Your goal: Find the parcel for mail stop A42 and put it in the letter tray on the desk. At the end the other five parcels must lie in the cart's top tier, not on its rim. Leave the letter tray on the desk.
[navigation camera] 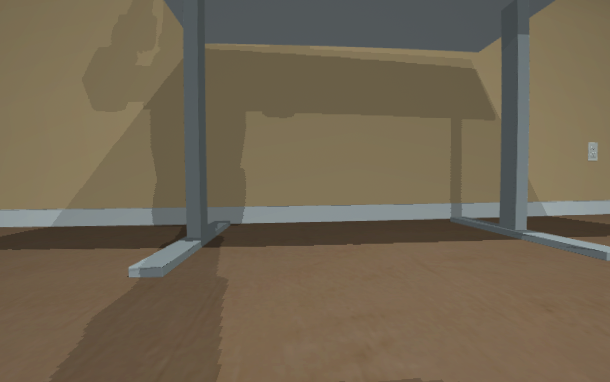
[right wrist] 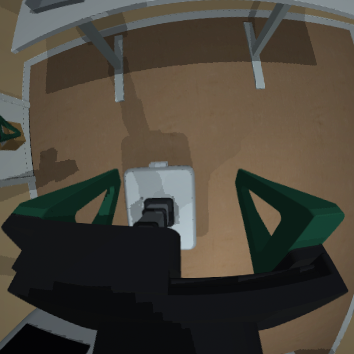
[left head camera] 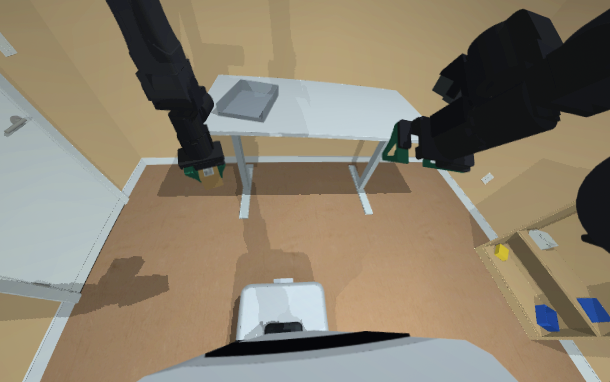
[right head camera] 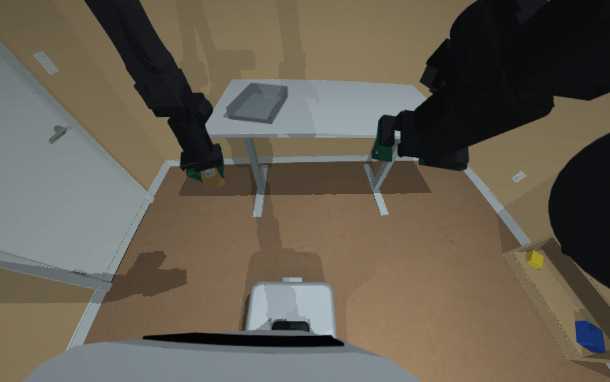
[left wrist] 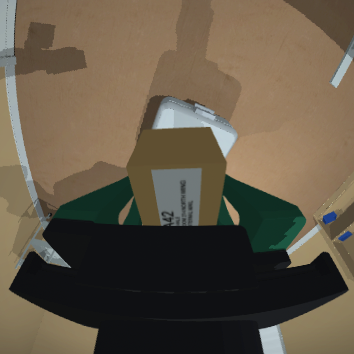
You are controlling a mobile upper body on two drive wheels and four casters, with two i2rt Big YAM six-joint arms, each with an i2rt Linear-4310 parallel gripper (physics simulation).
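Places are measured from the left arm's base along level axes (x ahead, y left, z up), in millimetres.
Where they show: left gripper, between the fingertips: [right wrist: 14,137] [left head camera: 212,179] [right head camera: 214,179] [left wrist: 178,174]; right gripper, between the fingertips: [right wrist: 177,175] [left head camera: 403,160] [right head camera: 396,158].
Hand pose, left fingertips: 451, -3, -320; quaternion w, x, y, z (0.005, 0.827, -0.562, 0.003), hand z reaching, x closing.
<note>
After its pixels a point has its place, as x, y, z.
My left gripper [left head camera: 204,175] @(451, -3, -320) [right head camera: 205,176] @(451, -3, -320) [left wrist: 178,174] @(451, -3, -320) is shut on a brown box parcel [left head camera: 212,181] @(430, -13, -306) [right head camera: 214,182] @(431, -14, -308) [left wrist: 177,147] @(481, 10, -300), whose white label reads A42 in the left wrist view. It holds the parcel in front of the desk's left end, out from the desk top in the head views. The grey letter tray [left head camera: 247,101] @(1219, 21, -457) [right head camera: 256,103] @(1226, 28, -457) sits on the left part of the white desk [left head camera: 340,112] @(1174, -570, -460) [right head camera: 350,110] @(1177, -573, -460). My right gripper [left head camera: 412,157] @(353, -445, -133) [right head camera: 400,154] @(353, -445, -133) [right wrist: 177,175] @(353, -445, -133) is open and empty, near the desk's right end in the head views. The cart and the other parcels do not show.
A wooden bin [left head camera: 507,285] @(161, -2215, -1321) [right head camera: 542,305] @(101, -2220, -1353) with blue and yellow blocks stands at the right. A door [left head camera: 35,190] @(744, 1260, -790) [right head camera: 60,180] @(748, 1260, -690) is at the left. The desk's legs [navigation camera: 196,125] @(1232, 131, -990) [navigation camera: 514,125] @(1294, -1069, -974) stand ahead. The robot's white base [left head camera: 280,305] @(193, -207, -1150) shows low in the left head view.
</note>
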